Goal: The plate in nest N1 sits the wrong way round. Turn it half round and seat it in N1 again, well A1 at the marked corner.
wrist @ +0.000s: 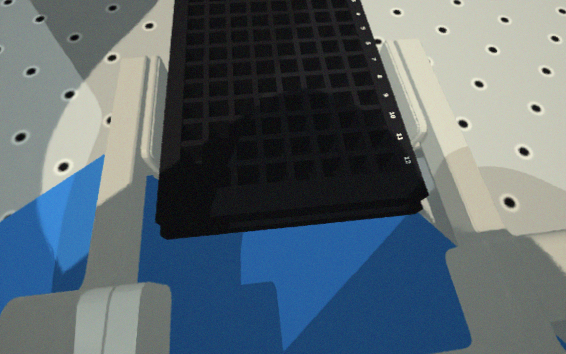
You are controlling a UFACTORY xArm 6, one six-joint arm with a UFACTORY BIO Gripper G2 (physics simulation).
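The black plate (280, 107) with its grid of square wells lies between the two fingers in the wrist view. Its far end is cut off by the top of the view, so the A1 corner does not show. White column numbers run down its right edge, with 12 at the near end. My gripper (282, 95) is shut on the plate, one pale pad along each long side. Nest N1 cannot be told apart under the plate, and whether the plate rests in it is hidden.
A light surface (505, 120) with rows of round dark holes lies on both sides of the plate. A blue surface (210, 280) lies below the plate's near end, crossed by shadows.
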